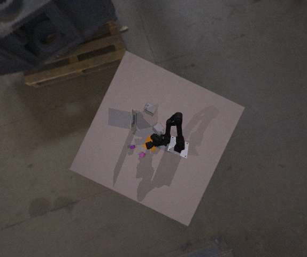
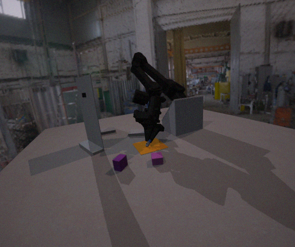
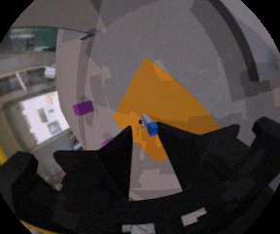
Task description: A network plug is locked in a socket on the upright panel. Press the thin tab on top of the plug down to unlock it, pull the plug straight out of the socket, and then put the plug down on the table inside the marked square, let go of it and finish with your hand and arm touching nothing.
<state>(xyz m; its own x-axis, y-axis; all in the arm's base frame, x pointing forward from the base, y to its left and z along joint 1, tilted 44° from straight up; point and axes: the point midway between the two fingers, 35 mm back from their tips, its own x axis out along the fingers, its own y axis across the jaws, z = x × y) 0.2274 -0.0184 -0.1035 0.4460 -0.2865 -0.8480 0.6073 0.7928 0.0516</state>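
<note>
Right now my gripper tip is right at the blue network plug. Round my gripper tip: orange marked square: 2 cm below, 1 cm behind; then grey upright panel: 22 cm ahead, 14 cm to the right, 13 cm above.
</note>
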